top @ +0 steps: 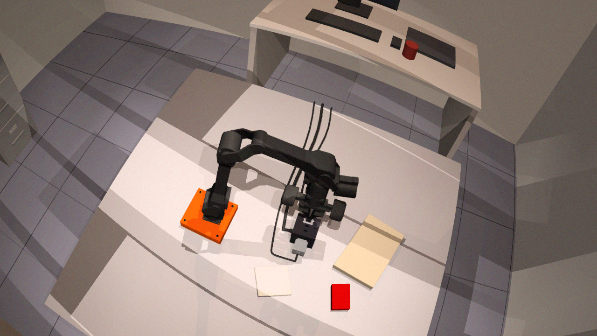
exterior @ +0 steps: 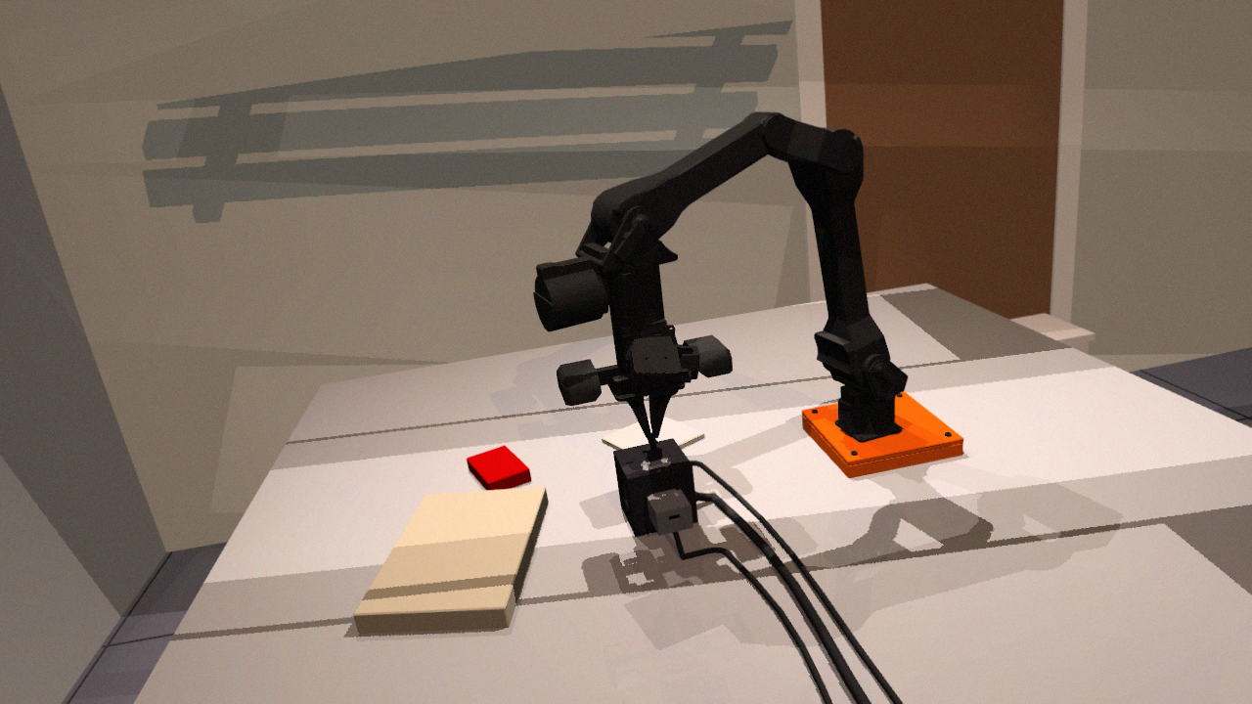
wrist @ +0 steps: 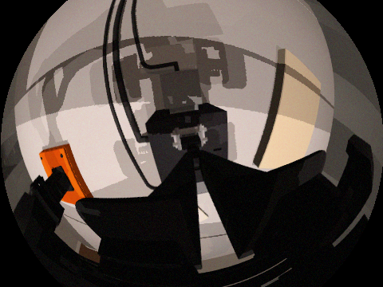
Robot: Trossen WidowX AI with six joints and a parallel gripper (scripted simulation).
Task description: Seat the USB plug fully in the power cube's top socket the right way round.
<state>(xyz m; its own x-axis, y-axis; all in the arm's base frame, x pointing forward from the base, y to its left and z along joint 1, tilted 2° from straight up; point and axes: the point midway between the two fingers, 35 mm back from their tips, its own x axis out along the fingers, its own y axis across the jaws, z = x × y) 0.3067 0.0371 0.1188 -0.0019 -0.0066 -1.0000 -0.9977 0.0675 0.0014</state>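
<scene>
Right now my gripper tip is 2 cm above the USB plug. Round my gripper tip: tan board 23 cm ahead, 10 cm below, 2 cm to the right; USB socket 4 cm below; white pad 21 cm to the right, 10 cm below, 6 cm behind.
</scene>
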